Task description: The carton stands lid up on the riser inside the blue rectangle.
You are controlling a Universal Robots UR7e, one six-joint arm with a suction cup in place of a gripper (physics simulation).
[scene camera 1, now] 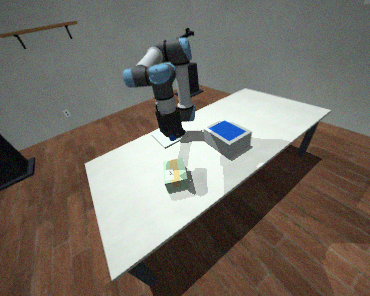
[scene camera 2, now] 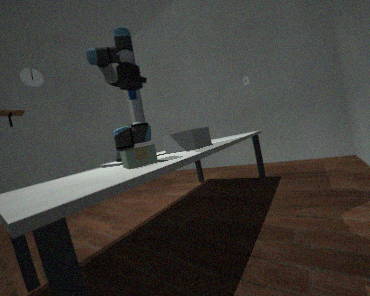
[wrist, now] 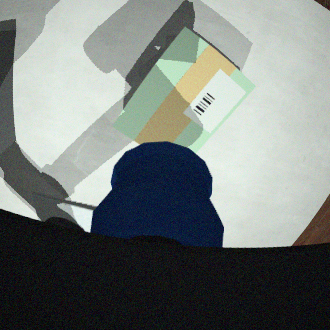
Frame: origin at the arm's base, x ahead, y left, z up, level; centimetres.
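Seen in the pictures: end effector, tool point: [scene camera 1: 173, 138] [scene camera 2: 133, 98] [wrist: 160, 188].
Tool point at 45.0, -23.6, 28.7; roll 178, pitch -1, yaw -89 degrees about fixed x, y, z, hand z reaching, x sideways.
Note:
A point is followed by its place in that frame, as x, y, z.
The green carton [scene camera 1: 169, 185] @(47.6, -33.6, 4.1) [scene camera 2: 140, 157] @(49.2, -30.8, 2.1) [wrist: 142, 107] @(40.7, -20.5, 6.3) stands on the white table, apart from the riser. Its upper face has a tan tape strip and a white barcode label. The grey riser [scene camera 1: 235, 148] @(54.1, 13.0, 4.5) [scene camera 2: 199, 138] @(54.1, 13.9, 4.2) stands farther along the table, with the blue rectangle [scene camera 1: 229, 130] @(43.9, 19.2, 10.5) on its top. Neither riser nor rectangle shows in the wrist view. My gripper, a dark blue suction cup [scene camera 1: 173, 138] [scene camera 2: 132, 94] [wrist: 162, 185], is open, holding nothing. It hangs in the air above the table, apart from the carton; in the wrist view it appears just below the carton's near edge.
The arm's base stands on a pale plate [scene camera 1: 164, 142] @(7.2, -12.6, 0.0) at the table's back edge. The table [scene camera 1: 120, 215] @(40.9, -61.9, -1.6) [scene camera 2: 55, 192] @(44.6, -61.0, -1.6) has its long front edge beyond the carton and riser. Shadows of the arm fall on the table around the carton.

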